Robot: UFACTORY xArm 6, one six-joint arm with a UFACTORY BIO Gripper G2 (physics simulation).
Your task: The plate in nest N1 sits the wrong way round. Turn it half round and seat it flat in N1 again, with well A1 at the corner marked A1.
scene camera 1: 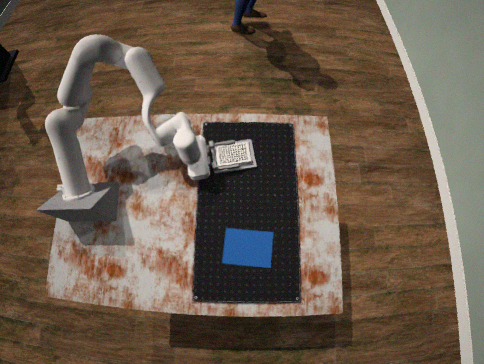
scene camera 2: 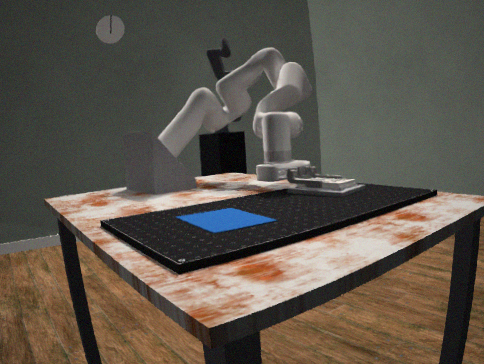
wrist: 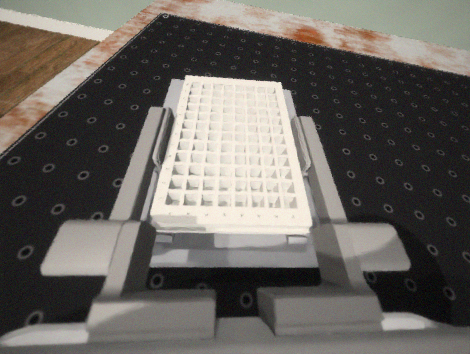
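A white well plate (scene camera 1: 233,154) (scene camera 2: 342,182) (wrist: 229,145) lies level within the outline of the light grey nest (scene camera 1: 253,156) (scene camera 2: 327,190) (wrist: 232,258), very low in it or just above it. Whether its underside touches the nest floor cannot be told. My gripper (scene camera 1: 230,155) (wrist: 233,138) is shut on the plate, with one finger along each long side. In the wrist view the nest's near end shows beyond the plate's near edge. The marks on the plate's rim are too small to read, and the A1 corner mark cannot be made out.
The nest stands on a black perforated board (scene camera 1: 245,205) (scene camera 2: 150,245) (wrist: 400,200) on a rust-stained white table (scene camera 1: 320,225) (scene camera 2: 260,270). A flat blue rectangle (scene camera 1: 248,248) (scene camera 2: 226,220) lies on the board away from the nest. The arm's grey wedge base (scene camera 1: 100,202) (scene camera 2: 150,165) stands across the table.
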